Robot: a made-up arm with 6 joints.
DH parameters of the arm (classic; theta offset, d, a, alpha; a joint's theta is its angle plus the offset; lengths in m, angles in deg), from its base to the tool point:
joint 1: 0 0.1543 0 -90
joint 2: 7.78 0 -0.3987 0
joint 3: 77.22 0 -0.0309 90
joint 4: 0 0.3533 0 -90
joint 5: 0 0 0.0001 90
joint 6: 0 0.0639 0 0
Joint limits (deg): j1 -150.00..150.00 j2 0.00..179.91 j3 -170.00..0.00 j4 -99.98..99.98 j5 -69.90..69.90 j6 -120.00..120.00
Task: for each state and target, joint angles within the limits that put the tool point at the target. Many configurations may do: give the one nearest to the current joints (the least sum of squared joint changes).
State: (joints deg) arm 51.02 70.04 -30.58 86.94 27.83 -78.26
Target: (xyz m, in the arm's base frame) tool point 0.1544 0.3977 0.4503
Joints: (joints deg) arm 64.85 86.12 -62.53 89.45 27.13 -78.26
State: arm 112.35 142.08 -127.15 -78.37 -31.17 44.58
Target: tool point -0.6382 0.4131 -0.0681
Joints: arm 145.01 175.76 -136.93 -77.29 -26.23 44.58
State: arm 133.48 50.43 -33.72 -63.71 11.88 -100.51
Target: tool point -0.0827 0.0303 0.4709
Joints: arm 150.00 28.37 -29.49 -66.92 -14.98 -100.51
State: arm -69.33 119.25 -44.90 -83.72 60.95 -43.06
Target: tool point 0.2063 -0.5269 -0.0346
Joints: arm -63.48 149.72 -80.11 -88.93 52.42 -43.06
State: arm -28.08 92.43 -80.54 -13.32 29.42 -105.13
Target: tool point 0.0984 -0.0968 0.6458
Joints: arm -40.07 46.90 -67.15 -15.92 37.65 -105.13
